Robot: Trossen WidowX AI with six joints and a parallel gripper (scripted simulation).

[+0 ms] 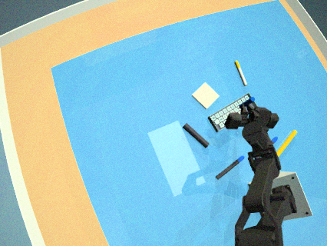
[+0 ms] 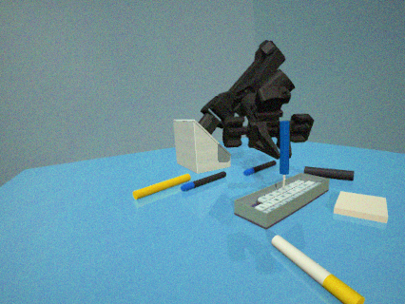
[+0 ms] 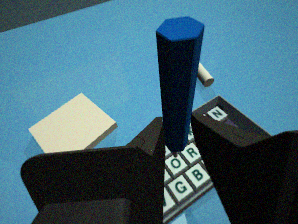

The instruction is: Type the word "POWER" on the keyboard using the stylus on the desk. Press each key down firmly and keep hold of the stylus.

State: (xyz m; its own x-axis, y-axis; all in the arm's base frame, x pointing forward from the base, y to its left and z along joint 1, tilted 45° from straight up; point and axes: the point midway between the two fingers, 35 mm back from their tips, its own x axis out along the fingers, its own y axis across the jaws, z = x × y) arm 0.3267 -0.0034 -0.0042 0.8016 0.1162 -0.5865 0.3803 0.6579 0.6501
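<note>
Right now my gripper tip is 10 cm short of the cream notepad, 9 cm to the right of it and 8 cm above it. From my gripper tip the other things lie so: yellow marker 15 cm ahead, 11 cm to the right, 8 cm below; blue stylus 2 cm below; stylus tip 5 cm below.
</note>
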